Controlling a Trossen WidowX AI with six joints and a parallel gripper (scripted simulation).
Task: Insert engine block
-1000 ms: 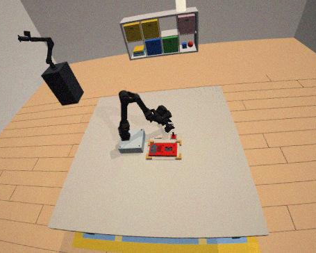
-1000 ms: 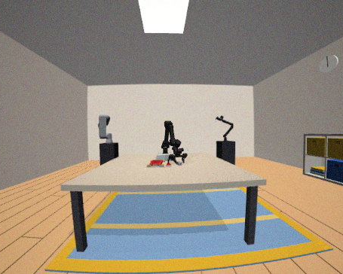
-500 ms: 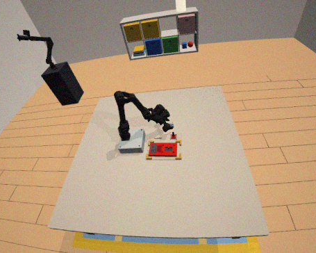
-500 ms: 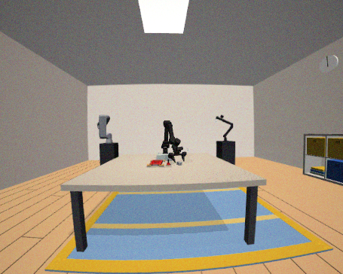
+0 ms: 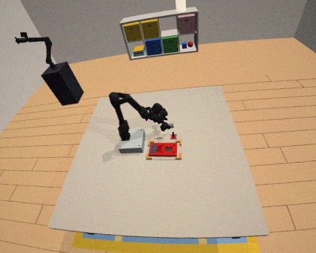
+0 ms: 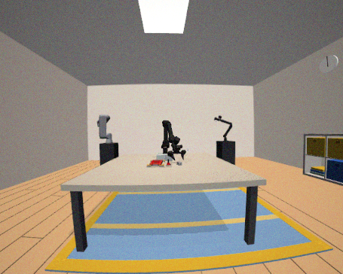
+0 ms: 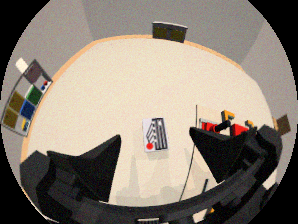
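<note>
The engine block lies 30 mm below my gripper tip and 10 mm ahead of it.
</note>
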